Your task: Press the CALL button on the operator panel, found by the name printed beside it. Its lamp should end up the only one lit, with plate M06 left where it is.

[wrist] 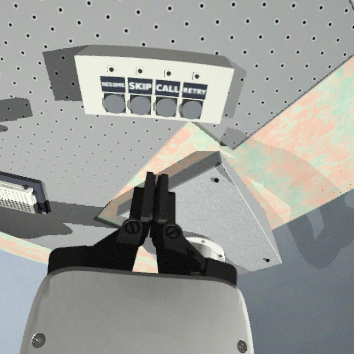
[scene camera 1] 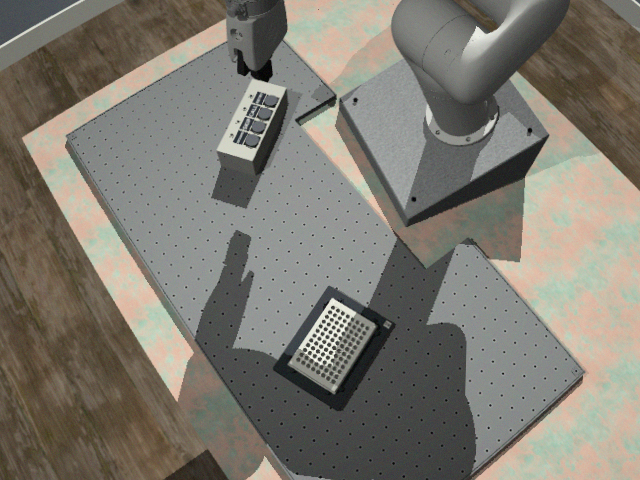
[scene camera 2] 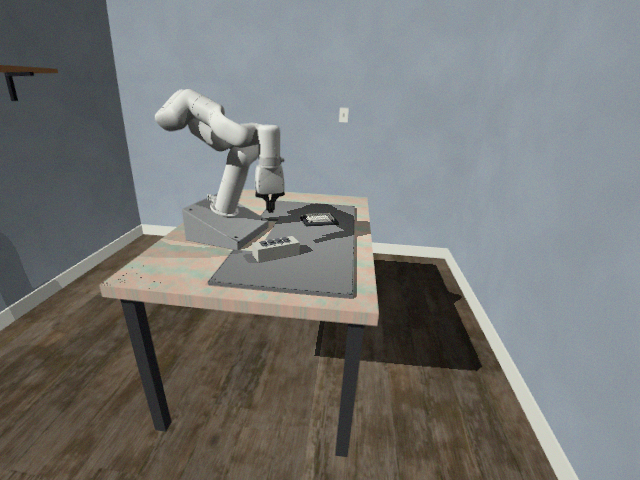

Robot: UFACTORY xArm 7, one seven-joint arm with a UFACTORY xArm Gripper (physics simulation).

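Places are measured from the arm's base along level axes (x down, y back, z left), in metres.
Where they show: gripper, fingertip midpoint: [wrist: 154,184] [scene camera 1: 262,76] [scene camera 2: 270,211]; arm's base, origin of the base link: [scene camera 1: 461,113] [scene camera 2: 224,209].
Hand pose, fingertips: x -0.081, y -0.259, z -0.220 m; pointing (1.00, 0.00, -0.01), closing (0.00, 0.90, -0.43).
Observation:
Each offset is from my fingertips to the centre of the thing. "pt": to the spot under its first point. Level surfaces: height alone.
The operator panel @(dx +0.141, dy -0.022, dz -0.017 m) [scene camera 1: 236,146] [scene camera 2: 279,251] [wrist: 150,119] is a pale box with four round grey buttons. In the wrist view its labels read RESUME, SKIP, CALL, RETRY from left to right. The CALL button @(dx +0.116, dy +0.000, dz -0.010 m) [scene camera 1: 264,113] [wrist: 166,107] lies below its CALL label @(pt dx +0.115, dy -0.012, dz -0.028 m) [wrist: 167,88] there. The lamp @(dx +0.115, dy -0.021, dz -0.042 m) [wrist: 168,73] above that label looks dark, as do the others. My gripper [scene camera 1: 262,76] [scene camera 2: 270,210] [wrist: 154,184] is shut and empty. It hangs above panel height, near the RETRY end in scene camera 1, apart from the buttons. The white well plate @(dx +0.149, dy -0.158, dz +0.386 m) [scene camera 1: 333,346] [scene camera 2: 319,218] [wrist: 16,198] sits in a dark holder; no M06 marking is legible.
The dark holder @(pt dx +0.157, dy -0.204, dz +0.460 m) [scene camera 1: 339,401] rests on the perforated grey board @(dx +0.168 m) [scene camera 1: 175,217] [scene camera 2: 320,276] [wrist: 45,25]. The arm's grey base block [scene camera 1: 377,149] [scene camera 2: 206,232] [wrist: 200,195] stands beside the board, near the panel. The arm's shadow falls across the board and the plate.

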